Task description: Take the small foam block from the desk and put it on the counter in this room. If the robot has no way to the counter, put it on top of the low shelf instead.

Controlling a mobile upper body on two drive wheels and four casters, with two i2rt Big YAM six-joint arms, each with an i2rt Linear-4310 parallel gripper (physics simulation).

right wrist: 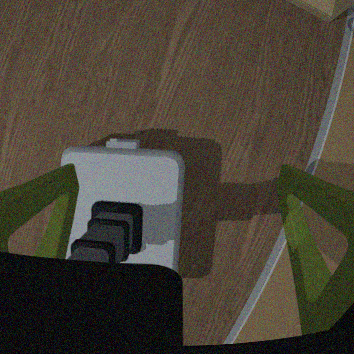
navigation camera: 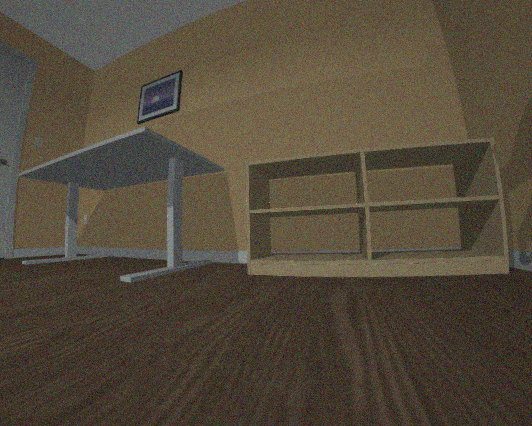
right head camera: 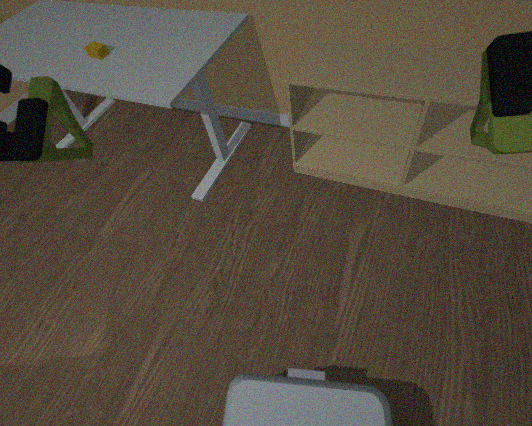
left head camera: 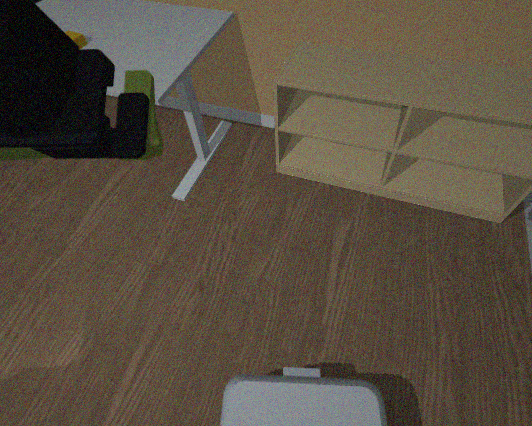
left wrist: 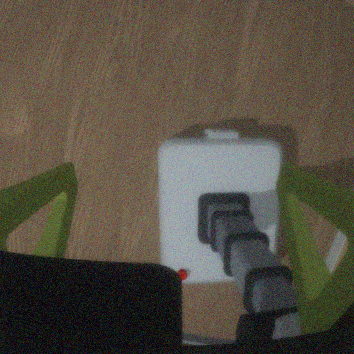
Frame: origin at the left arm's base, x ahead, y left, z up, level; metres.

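Where they show: left gripper, between the fingertips: (right head camera: 49,152) (left head camera: 112,149) (left wrist: 176,173); right gripper, between the fingertips: (right wrist: 177,174).
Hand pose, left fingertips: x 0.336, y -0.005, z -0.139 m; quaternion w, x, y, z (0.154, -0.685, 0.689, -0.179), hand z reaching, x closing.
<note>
After its pixels a point has its place.
A small yellow-orange block (left head camera: 76,39) @[x 1.589, y 0.789, z -0.649 m] (right head camera: 97,50) @[x 1.579, y 0.796, z -0.648 m] lies on the white desk (left head camera: 165,30) @[x 1.749, y 0.430, z -0.690 m] (right head camera: 175,40) @[x 1.708, y 0.453, z -0.690 m] (navigation camera: 120,157) @[x 1.489, y 0.681, z -0.715 m], at the upper left of both head views. The low wooden shelf (left head camera: 400,80) @[x 1.469, y -0.663, z -0.800 m] (right head camera: 355,94) @[x 1.735, y -0.443, z -1.065 m] (navigation camera: 365,205) @[x 1.310, y -0.674, z -1.078 m] stands to the right of the desk against the wall. My left gripper (left wrist: 176,173) @[x 0.336, y -0.005, z -0.139 m] is open, with its green fingers wide apart and no object between them. My right gripper (right wrist: 177,174) @[x 0.340, y -0.446, z -0.134 m] is open in the same way. Both hang in front of my body, away from the desk and the block. The counter does not show in these views.
My white base (left head camera: 302,402) @[x 0.245, y -0.225, z -1.150 m] (right head camera: 307,402) @[x 0.252, y -0.233, z -1.150 m] (left wrist: 220,170) @[x 0.195, y -0.212, z -1.150 m] (right wrist: 122,175) @[x 0.214, y -0.243, z -1.150 m] stands on the wood floor. Desk legs (left head camera: 195,135) @[x 1.563, y 0.364, z -1.182 m] (right head camera: 215,135) @[x 1.563, y 0.348, z -1.171 m] (navigation camera: 174,215) @[x 1.570, y 0.345, z -1.075 m] reach forward with long feet. A framed picture (navigation camera: 160,97) @[x 2.157, y 0.828, z 0.158 m] hangs above the desk. Part of a white door (navigation camera: 12,140) @[x 1.872, y 2.297, z -0.255 m] shows at the far left.
</note>
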